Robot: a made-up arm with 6 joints. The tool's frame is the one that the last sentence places.
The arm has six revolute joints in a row. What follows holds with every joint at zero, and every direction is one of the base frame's. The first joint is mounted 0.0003 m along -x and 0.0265 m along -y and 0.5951 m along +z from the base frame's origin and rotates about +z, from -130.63 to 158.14 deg. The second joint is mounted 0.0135 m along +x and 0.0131 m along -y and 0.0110 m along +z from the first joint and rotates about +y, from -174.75 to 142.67 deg. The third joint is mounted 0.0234 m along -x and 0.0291 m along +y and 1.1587 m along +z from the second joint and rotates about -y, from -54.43 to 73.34 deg. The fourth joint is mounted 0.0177 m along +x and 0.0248 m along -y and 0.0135 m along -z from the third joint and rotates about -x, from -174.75 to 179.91 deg. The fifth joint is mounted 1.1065 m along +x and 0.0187 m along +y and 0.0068 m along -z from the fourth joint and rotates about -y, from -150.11 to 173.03 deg. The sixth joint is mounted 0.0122 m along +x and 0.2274 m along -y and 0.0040 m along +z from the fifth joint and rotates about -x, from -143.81 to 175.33 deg. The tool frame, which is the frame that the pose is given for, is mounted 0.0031 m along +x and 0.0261 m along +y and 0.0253 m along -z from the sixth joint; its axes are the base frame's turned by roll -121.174, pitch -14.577 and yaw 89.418 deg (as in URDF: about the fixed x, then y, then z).
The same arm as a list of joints. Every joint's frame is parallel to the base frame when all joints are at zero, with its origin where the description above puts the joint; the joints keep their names.
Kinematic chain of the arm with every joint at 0, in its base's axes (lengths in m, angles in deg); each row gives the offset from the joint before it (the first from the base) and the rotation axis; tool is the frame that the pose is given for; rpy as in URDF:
joint 1: xyz -0.0003 -0.0265 0.5951 axis +z
joint 2: xyz 0.0135 -0.0131 0.0110 axis +y
joint 3: xyz -0.0234 0.0291 1.1587 axis -y
joint 4: xyz 0.0177 -0.0248 -0.0135 axis -x
joint 5: xyz 1.1065 0.0187 -0.0068 axis -y
joint 6: xyz 0.0122 -0.2274 0.0040 axis -x
tool: xyz 0.0031 0.0261 -0.0253 rpy -121.17 -14.58 89.42
Joint limits (deg, base to tool): -130.63..158.14 -174.75..142.67 -54.43..73.34 -174.75..179.91 -150.11..173.03 -143.81..175.33

